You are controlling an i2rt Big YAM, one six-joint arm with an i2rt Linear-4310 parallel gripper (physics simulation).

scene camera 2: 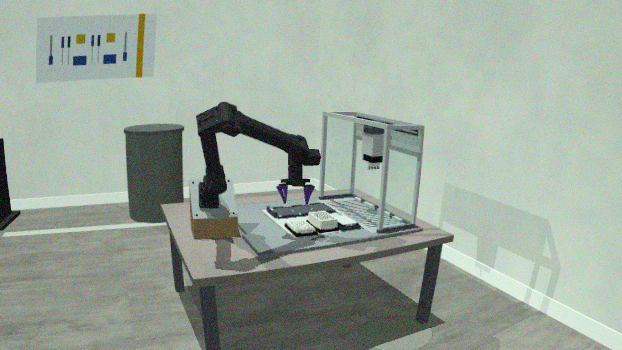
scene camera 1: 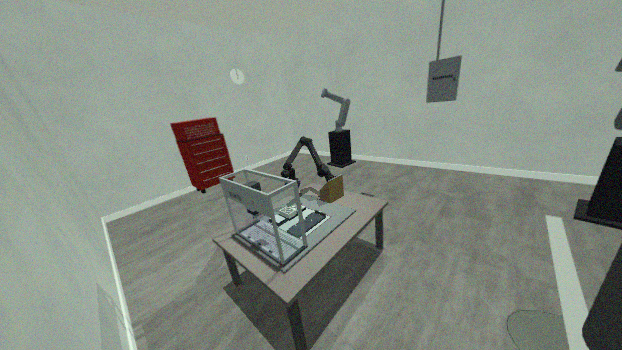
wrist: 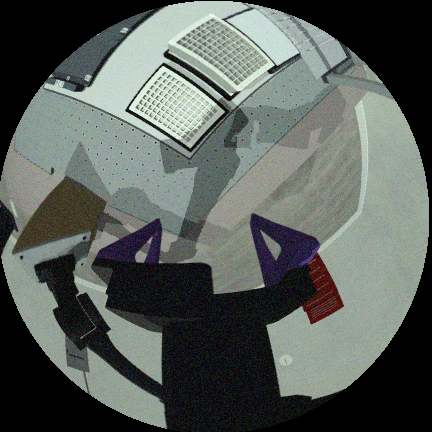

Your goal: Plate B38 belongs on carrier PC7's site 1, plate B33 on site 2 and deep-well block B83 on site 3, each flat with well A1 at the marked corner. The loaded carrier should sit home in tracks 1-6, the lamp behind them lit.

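Frame: origin at the arm's base, x ahead, y left, z up, level; millimetres.
Seen in the pictures: gripper, fingertip midpoint: [scene camera 2: 295,204] [scene camera 1: 293,189] [wrist: 205,220]; arm's base, link origin: [scene camera 2: 208,195] [scene camera 1: 332,181] [wrist: 54,265].
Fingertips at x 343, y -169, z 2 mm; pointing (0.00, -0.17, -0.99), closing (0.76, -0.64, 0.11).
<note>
Pixels of each thing's top centre, then the offset from my fingertips to it. Level surfaces: height alone.
- dark carrier, top centre: [scene camera 2: 301,206] [scene camera 1: 306,220] dx +130, dy +358, dz -125 mm
- low white welled plate, top centre: [wrist: 175,105] [scene camera 2: 300,225] dx +54, dy +100, dz -129 mm
- flat white plate, top centre: [wrist: 266,33] [scene camera 2: 344,219] [scene camera 1: 277,218] dx +268, dy +133, dz -129 mm
- hanging pipetting head, top centre: [scene camera 2: 375,133] dx +479, dy +301, dz +246 mm
- perforated grey board, surface height: dz -155 mm
My gripper [scene camera 2: 296,203] [wrist: 205,220] is open and empty, purple fingers pointing down. In scene camera 2 it hangs above the dark carrier [scene camera 1: 307,225] [scene camera 2: 291,212] [wrist: 102,47]. No plate shows on the visible carrier. A low white welled plate [scene camera 2: 300,227] [wrist: 175,107] sits on a black-edged stand. Beside it is the taller, pale deep-well block [scene camera 1: 290,211] [scene camera 2: 323,220] [wrist: 220,52]. Beyond that is a flat white plate [scene camera 2: 346,220] [wrist: 265,32]. Labels and A1 marks are unreadable. The slotted track deck [scene camera 1: 267,241] [scene camera 2: 362,212] lies inside the glazed frame. No lit lamp can be made out.
The frame [scene camera 1: 270,227] [scene camera 2: 384,180] has upright posts and a hanging pipetting head [scene camera 2: 372,145]. A perforated grey board [scene camera 2: 265,242] [wrist: 115,155] lies under the plates. The arm's wooden base block [scene camera 1: 332,189] [scene camera 2: 215,227] [wrist: 62,212] stands at the table's other end.
</note>
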